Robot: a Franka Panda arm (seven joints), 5 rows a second.
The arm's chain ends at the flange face. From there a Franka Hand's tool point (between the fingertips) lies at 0.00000 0.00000 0.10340 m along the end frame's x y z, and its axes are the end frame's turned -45 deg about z.
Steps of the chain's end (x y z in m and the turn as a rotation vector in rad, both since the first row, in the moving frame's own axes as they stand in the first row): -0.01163 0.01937 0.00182 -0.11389 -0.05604 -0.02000; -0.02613 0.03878 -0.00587 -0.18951 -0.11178 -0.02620; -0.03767 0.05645 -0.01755 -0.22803 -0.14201 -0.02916
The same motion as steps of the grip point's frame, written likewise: -0.03427 0.00982 0.00099 -0.04091 -0.12016 -0.02000; -0.06767 0.01487 -0.00836 -0.05496 -0.21304 -0.02620; -0.09319 0.01988 -0.02126 -0.06083 -0.26166 -0.02916
